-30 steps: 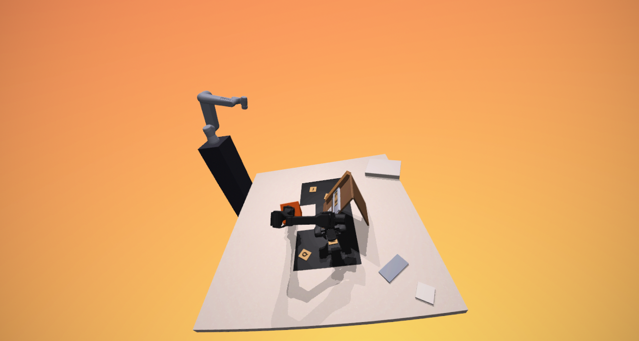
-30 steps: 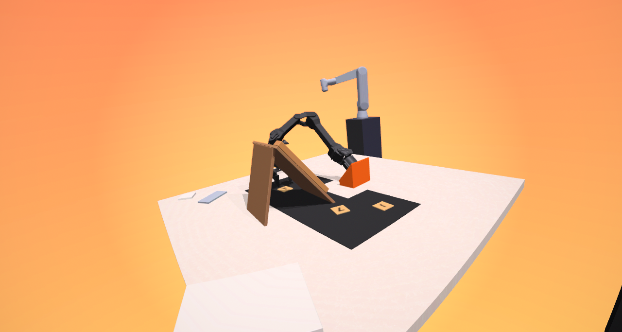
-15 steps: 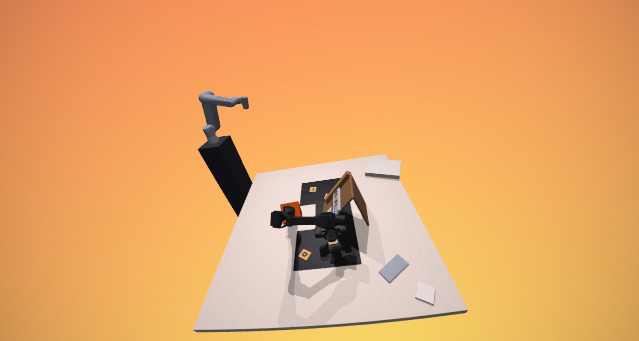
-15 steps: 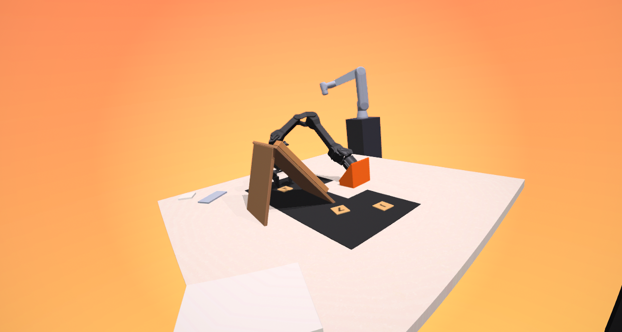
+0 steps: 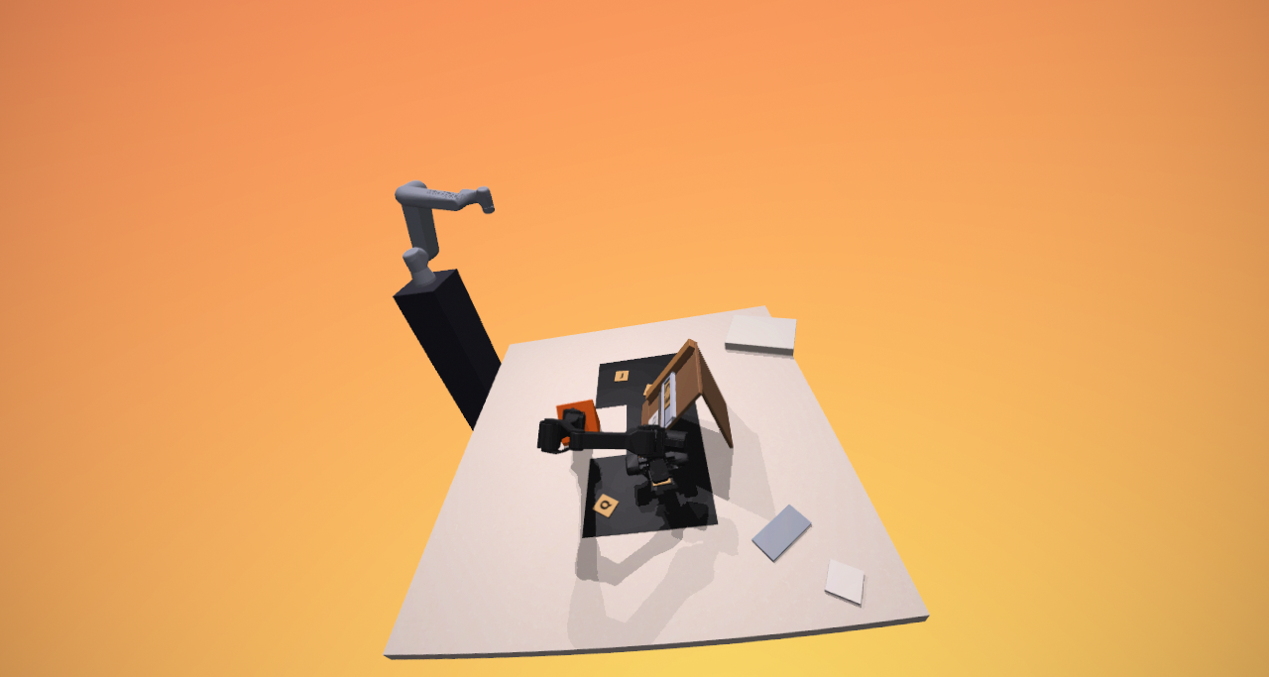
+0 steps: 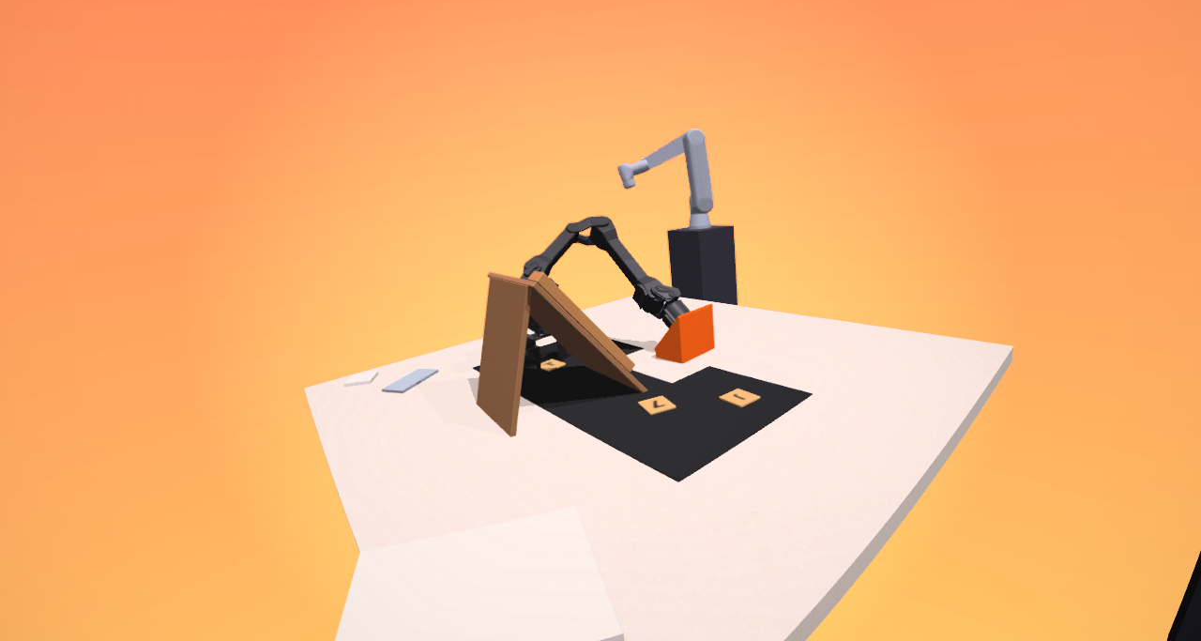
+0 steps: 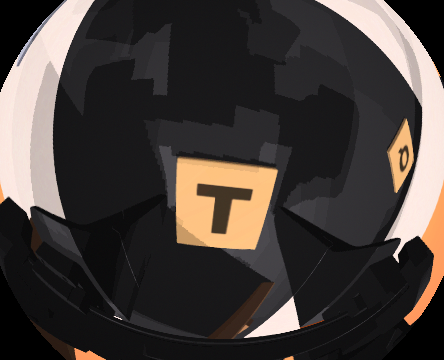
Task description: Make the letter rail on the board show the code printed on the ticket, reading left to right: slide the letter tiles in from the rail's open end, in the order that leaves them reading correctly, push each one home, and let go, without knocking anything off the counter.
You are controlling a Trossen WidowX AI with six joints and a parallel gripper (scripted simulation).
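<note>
My gripper tip is now 15 cm to the right of the white ticket, 8 cm below it and 2 cm past it. Also, from my gripper tip: black mat: 21 cm to the left, 10 cm behind; grey slab: 33 cm ahead, 17 cm to the right; white square: 45 cm ahead, 30 cm to the right.
</note>
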